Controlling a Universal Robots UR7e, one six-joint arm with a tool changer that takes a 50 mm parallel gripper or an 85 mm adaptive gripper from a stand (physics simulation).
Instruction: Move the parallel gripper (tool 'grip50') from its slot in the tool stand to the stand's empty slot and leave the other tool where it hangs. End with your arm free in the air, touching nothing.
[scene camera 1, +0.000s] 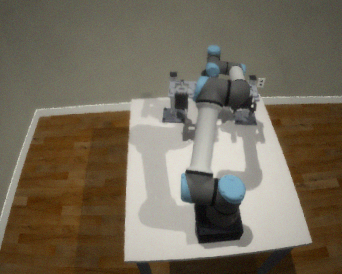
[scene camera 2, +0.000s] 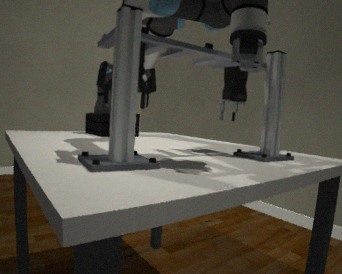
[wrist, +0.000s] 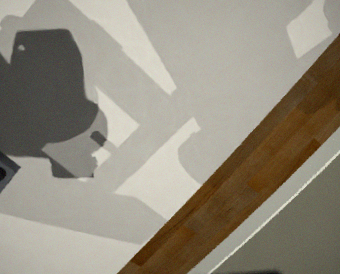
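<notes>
Tool stand (scene camera 2: 126, 37), (scene camera 1: 169, 116). Parallel gripper (scene camera 2: 235, 80), out of frame in the wrist view. Adaptive gripper (scene camera 2: 150, 73), out of frame in the wrist view.
</notes>
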